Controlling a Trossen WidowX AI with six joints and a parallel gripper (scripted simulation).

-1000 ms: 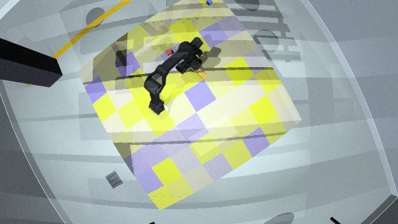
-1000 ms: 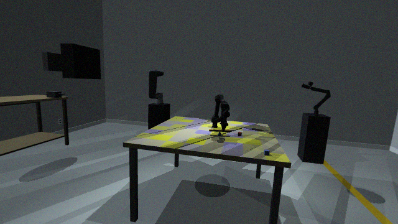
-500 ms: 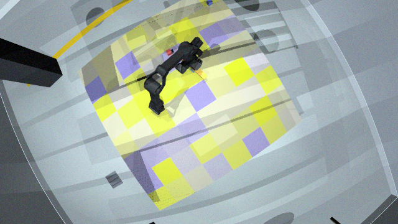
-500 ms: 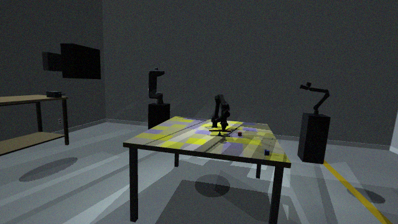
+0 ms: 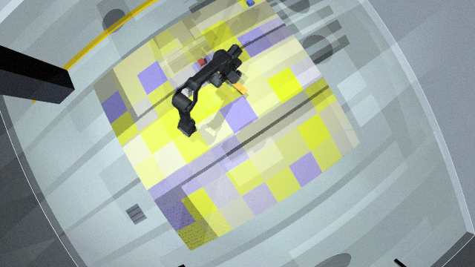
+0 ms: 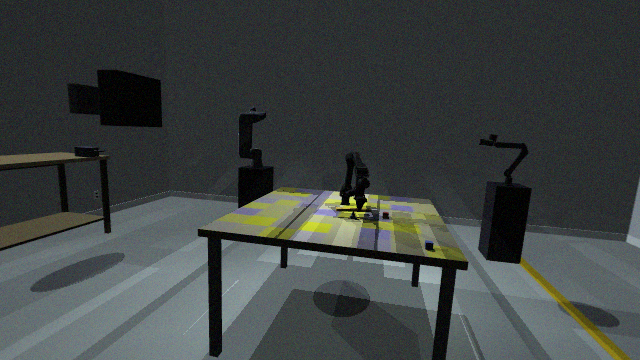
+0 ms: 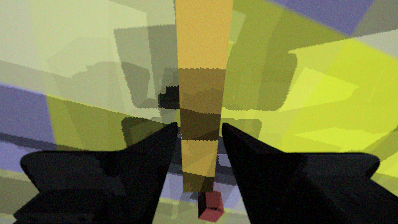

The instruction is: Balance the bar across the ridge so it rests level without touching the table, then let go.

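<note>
My gripper tip is 3 cm to the left of the long orange-brown bar and 1 cm short of it. Also, from my gripper tip: small blue cube: 41 cm ahead, 37 cm to the left, 3 cm below; then small red cube: 17 cm to the left, 7 cm behind, 3 cm below.
</note>
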